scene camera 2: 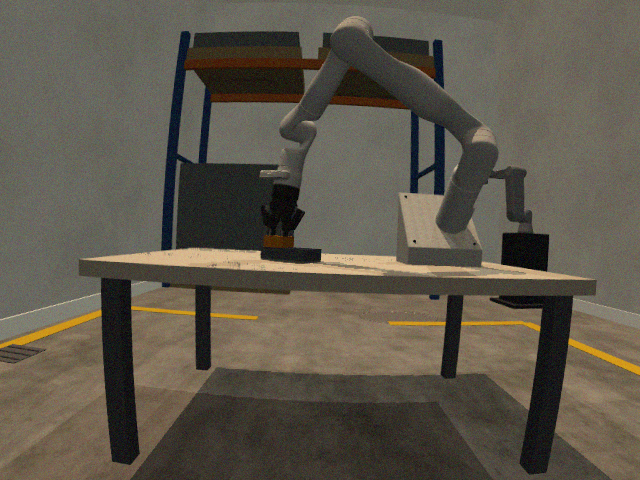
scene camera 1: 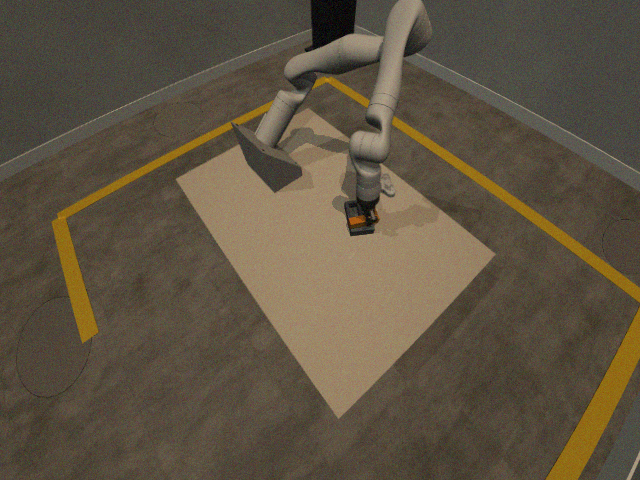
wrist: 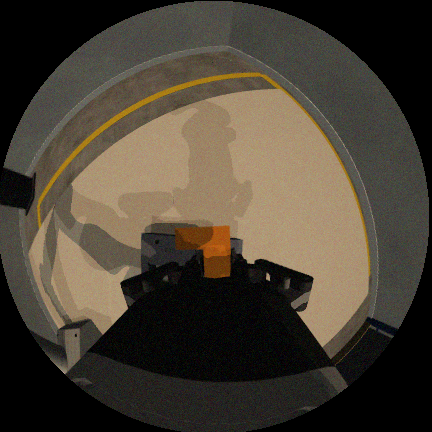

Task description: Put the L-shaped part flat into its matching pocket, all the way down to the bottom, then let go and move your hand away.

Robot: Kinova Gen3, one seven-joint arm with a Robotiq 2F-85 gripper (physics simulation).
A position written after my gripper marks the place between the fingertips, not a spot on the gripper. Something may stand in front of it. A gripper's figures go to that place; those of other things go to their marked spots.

Scene:
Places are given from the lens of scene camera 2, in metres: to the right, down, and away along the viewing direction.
my gripper [scene camera 2: 276, 243]: -0.12, 0.01, 1.00
dark grey pocket block [scene camera 2: 290, 254]: -0.08, 0.04, 0.94

